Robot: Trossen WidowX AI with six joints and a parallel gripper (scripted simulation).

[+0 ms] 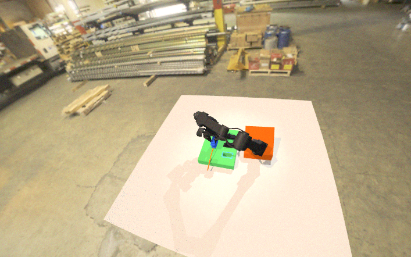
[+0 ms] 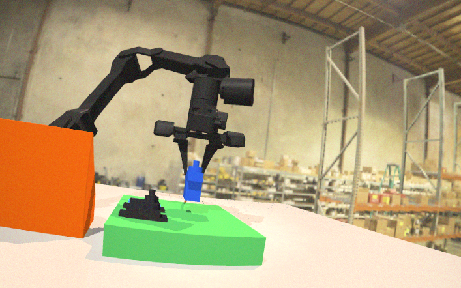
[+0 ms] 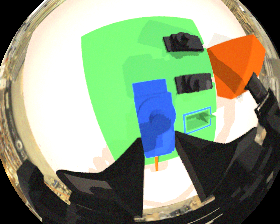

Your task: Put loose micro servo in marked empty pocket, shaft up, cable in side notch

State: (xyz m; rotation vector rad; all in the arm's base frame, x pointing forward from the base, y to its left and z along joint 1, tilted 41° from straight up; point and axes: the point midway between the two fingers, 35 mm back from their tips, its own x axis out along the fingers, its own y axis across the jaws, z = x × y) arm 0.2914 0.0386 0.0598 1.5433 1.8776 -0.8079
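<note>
My gripper tip is 20 mm short of the green deck, 40 mm to the left of it and 100 mm above it.
</note>
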